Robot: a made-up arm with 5 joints.
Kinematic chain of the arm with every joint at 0, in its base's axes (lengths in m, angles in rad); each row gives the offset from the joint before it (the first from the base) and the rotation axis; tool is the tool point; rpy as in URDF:
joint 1: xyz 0 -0.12 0.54 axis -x
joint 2: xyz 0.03 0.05 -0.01 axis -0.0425 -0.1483 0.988
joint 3: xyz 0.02 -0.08 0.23 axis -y
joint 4: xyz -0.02 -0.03 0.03 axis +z
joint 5: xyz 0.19 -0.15 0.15 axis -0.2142 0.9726 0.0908
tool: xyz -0.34 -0.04 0.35 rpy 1.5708 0 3.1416
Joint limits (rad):
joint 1: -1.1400..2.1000
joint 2: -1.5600..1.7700
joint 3: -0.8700..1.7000
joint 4: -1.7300..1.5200
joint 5: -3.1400..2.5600
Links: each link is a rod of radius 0.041 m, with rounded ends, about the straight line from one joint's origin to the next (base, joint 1, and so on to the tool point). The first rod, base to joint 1, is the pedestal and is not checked.
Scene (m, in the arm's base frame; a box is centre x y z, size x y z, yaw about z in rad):
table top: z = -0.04
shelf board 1: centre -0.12 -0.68 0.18 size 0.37 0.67 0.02 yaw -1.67
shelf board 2: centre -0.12 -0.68 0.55 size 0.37 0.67 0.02 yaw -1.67
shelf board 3: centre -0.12 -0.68 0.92 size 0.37 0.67 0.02 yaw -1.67
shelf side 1: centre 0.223 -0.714 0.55 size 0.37 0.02 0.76 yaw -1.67
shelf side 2: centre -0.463 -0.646 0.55 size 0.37 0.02 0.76 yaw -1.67
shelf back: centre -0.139 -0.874 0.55 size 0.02 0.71 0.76 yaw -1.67
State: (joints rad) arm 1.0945 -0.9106 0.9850 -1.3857 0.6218
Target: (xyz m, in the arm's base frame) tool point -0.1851 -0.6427 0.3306
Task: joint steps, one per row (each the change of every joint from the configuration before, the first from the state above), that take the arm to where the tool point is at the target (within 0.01 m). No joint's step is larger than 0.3 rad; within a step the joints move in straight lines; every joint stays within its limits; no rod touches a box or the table.
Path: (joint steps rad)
1: -0.1906 0.2951 0.1021 0.0136 -0.1276
2: -0.1907 0.2952 0.1022 0.0136 -0.1277
3: -0.1906 0.2951 0.1021 0.0136 -0.1276
4: -0.1906 0.2951 0.1022 0.0136 -0.1276
5: -0.1907 0.2951 0.1021 0.0136 -0.1276
6: -0.1906 0.2952 0.1022 0.0136 -0.1277
7: -0.1906 0.2951 0.1021 0.0136 -0.1276
8: -0.0065 -0.0843 0.0000 -0.0693 0.2828
9: -0.0064 -0.0843 0.0000 -0.0693 0.2829
10: -0.0064 -0.0842 0.0000 -0.0693 0.2828

